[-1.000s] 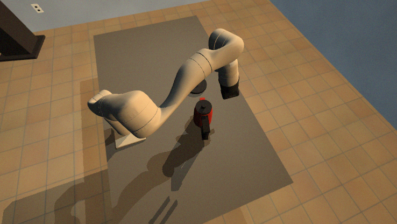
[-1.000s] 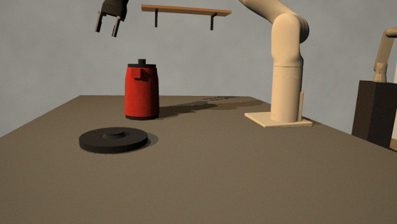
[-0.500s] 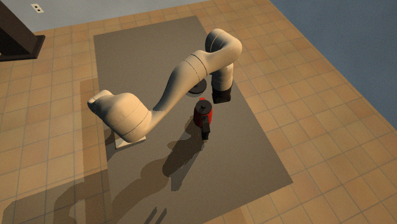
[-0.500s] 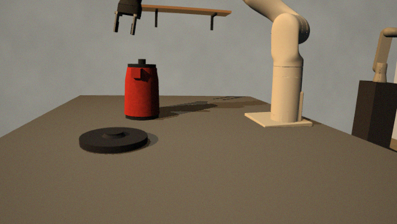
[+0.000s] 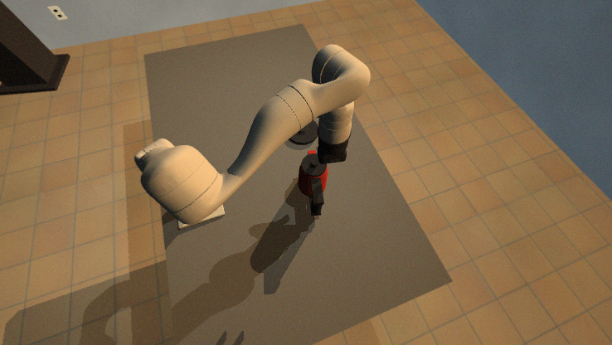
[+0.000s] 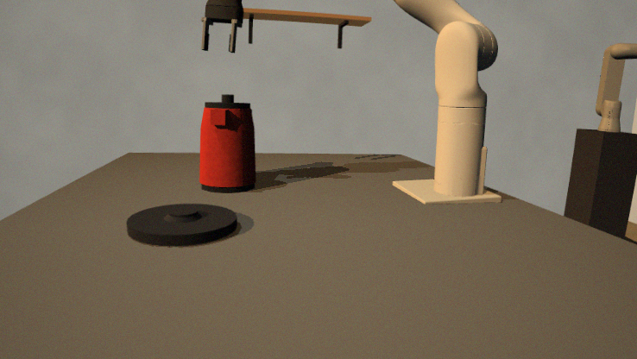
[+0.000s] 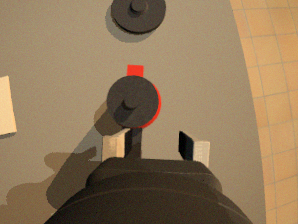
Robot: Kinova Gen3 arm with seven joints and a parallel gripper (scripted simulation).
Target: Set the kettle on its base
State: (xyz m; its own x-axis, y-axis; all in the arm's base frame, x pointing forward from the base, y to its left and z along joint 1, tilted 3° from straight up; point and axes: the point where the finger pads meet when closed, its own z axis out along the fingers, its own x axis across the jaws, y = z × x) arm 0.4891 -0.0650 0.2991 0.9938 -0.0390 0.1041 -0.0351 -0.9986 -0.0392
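Now: the red kettle 30 mm behind my hand, 10 mm to the left of it and 200 mm below it. From my hand the other things lie so: black base (30 mm behind, 320 mm to the left, 280 mm below).
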